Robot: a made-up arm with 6 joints.
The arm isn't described. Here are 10 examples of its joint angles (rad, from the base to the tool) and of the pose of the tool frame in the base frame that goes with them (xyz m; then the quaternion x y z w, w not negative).
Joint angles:
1: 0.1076 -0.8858 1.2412 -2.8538 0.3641 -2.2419
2: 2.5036 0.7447 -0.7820 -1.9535 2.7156 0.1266
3: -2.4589 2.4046 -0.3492 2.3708 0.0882 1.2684
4: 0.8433 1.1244 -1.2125 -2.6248 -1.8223 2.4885
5: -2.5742 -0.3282 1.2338 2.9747 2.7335 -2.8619
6: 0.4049 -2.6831 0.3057 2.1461 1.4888 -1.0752
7: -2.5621 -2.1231 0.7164 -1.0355 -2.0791 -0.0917
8: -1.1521 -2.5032 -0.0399 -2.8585 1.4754 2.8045
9: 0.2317 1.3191 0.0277 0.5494 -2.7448 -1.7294
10: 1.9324 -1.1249 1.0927 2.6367 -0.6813 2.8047
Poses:
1: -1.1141 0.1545 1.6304 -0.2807 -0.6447 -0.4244 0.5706
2: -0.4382 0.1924 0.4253 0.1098 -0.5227 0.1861 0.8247
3: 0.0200 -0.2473 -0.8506 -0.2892 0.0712 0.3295 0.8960
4: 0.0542 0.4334 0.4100 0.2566 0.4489 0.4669 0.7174
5: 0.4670 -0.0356 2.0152 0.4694 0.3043 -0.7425 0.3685
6: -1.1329 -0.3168 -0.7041 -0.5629 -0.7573 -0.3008 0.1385
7: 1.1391 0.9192 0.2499 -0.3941 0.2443 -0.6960 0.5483
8: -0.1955 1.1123 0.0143 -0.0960 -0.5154 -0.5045 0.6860
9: 1.3522 0.0693 0.0009 0.4946 -0.3713 0.7854 0.0253
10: 0.2806 -1.4470 1.2615 -0.8675 0.3602 -0.2591 0.2248
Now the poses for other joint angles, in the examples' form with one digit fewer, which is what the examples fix.
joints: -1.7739 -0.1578 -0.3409 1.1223 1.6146 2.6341
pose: -0.233 -0.517 1.506 0.864 -0.201 0.149 0.437
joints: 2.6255 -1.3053 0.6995 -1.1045 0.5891 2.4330
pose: 0.979 -0.408 1.351 0.564 -0.229 0.273 0.745
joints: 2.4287 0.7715 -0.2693 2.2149 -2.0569 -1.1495
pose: -1.066 0.695 0.626 -0.357 -0.561 0.194 0.721
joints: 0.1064 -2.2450 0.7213 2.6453 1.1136 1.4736
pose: -1.519 0.090 -0.305 0.375 -0.339 0.745 0.435
